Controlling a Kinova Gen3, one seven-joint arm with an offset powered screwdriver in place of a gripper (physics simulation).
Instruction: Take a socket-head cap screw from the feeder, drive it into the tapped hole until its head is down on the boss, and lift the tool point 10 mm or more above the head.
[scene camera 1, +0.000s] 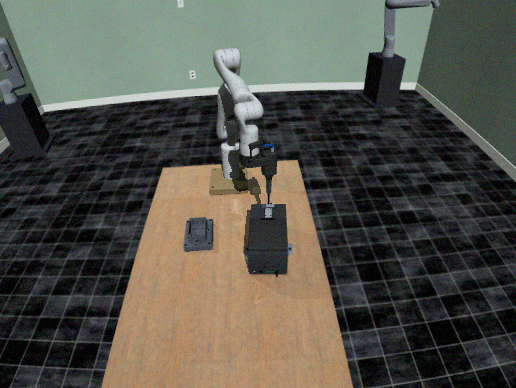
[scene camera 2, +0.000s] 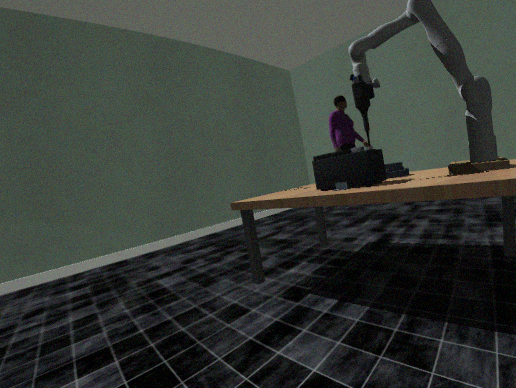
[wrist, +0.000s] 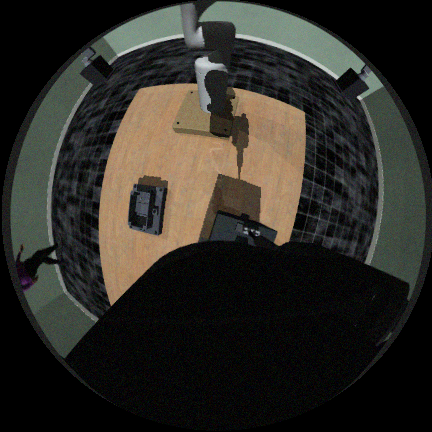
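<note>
The screw feeder (scene camera 1: 267, 235) (scene camera 2: 347, 171) (wrist: 226, 227) is a black box on the table, with a light metal pick-up part (scene camera 1: 268, 212) on its top at the end nearer the arm's base. My screwdriver (scene camera 1: 269, 202) (scene camera 2: 369, 144) points down, its thin tip at that pick-up part. Whether it touches or bears a screw is too small to tell. The dark grey fixture block (scene camera 1: 199, 236) (scene camera 2: 397, 169) (wrist: 147, 209) lies apart from the feeder, on the left in scene camera 1. Its tapped hole cannot be made out clearly. In the wrist view the tool's dark body hides much of the feeder.
The arm's base plate (scene camera 1: 220, 186) (scene camera 2: 457, 168) (wrist: 187, 119) stands at the far end of the wooden table (scene camera 1: 220, 320) (scene camera 2: 280, 199) (wrist: 125, 150). A person in a purple top (scene camera 2: 341, 127) (wrist: 27, 283) stands beyond the table. Other arms on dark pedestals (scene camera 1: 382, 77) (wrist: 352, 83) stand near the walls.
</note>
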